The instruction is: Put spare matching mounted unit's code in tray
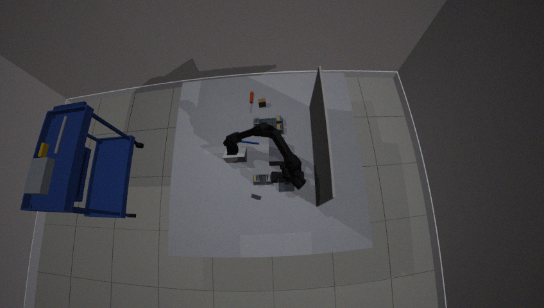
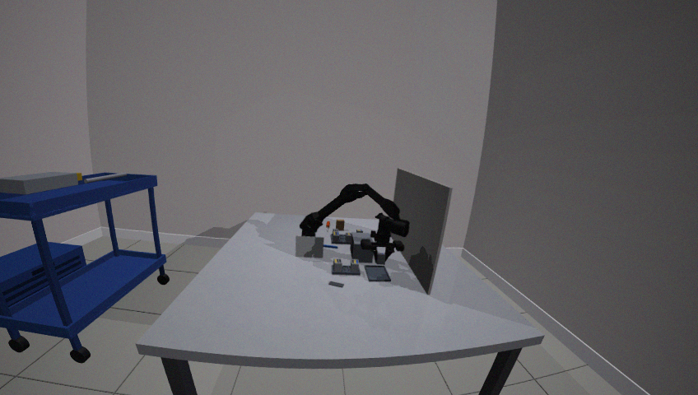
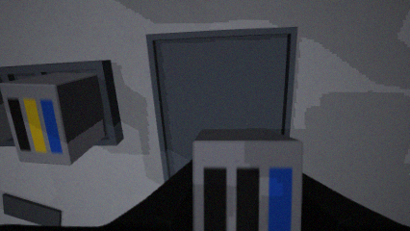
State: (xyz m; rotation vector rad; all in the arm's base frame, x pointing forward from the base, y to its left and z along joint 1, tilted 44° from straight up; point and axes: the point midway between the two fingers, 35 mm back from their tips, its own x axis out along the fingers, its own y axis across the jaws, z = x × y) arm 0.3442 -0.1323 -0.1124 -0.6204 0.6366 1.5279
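My gripper tip is now 60 mm above the dark tray. Round my gripper tip: tall dark panel (190 mm to the left, 180 mm ahead, 160 mm above); then grey mounted unit (200 mm to the left, 60 mm behind, 10 mm below); then small rack (150 mm behind, 60 mm below, 10 mm to the left).
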